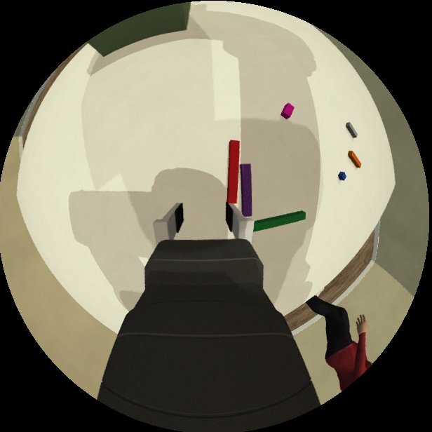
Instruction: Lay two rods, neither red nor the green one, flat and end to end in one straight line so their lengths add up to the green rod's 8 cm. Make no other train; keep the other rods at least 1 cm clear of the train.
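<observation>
My gripper (204, 211) is open and empty, above the table. A red rod (233, 171) lies just ahead of the right finger, pointing away. A purple rod (246, 190) lies close to its right, nearly parallel, with a narrow gap between them. The green rod (280, 221) lies crosswise to the right of the gripper; its left end is partly hidden by the right finger. A magenta rod (287, 111) lies farther off at the upper right. A grey rod (351, 130), an orange rod (354, 159) and a small blue rod (342, 176) lie apart from one another at the far right.
The pale table top (150, 115) carries broad shadows. A dark green block-like object (142, 27) stands at the upper left edge. The table's wooden edge (345, 280) runs at the lower right. Beyond it a person (345, 350) in a red top and black trousers shows.
</observation>
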